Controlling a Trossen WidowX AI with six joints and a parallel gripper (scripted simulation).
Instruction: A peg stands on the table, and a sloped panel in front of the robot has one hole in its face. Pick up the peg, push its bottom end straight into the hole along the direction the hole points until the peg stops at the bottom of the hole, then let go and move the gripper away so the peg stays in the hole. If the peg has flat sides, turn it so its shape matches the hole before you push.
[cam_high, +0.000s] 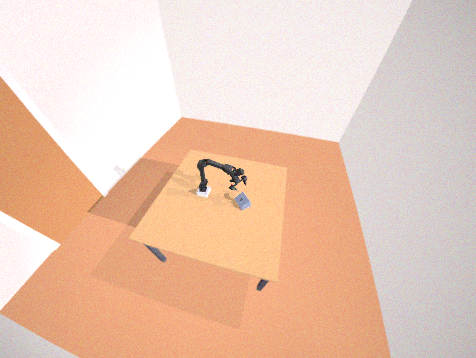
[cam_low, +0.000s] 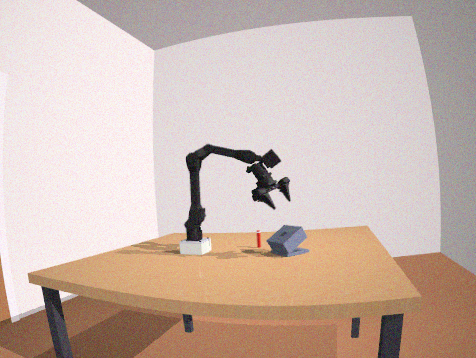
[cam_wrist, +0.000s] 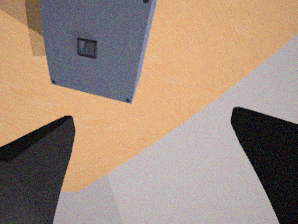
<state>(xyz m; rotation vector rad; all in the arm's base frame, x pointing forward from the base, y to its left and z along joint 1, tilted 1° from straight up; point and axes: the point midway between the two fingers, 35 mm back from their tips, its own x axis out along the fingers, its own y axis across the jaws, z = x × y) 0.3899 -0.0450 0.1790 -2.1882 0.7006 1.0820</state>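
Now: gripper tip 130 mm past the red square peg, 150 mm to the right of it and 150 mm above it. The rest, counted from my gripper tip: grey sloped panel 10 mm ahead, 30 mm to the right, 140 mm below.
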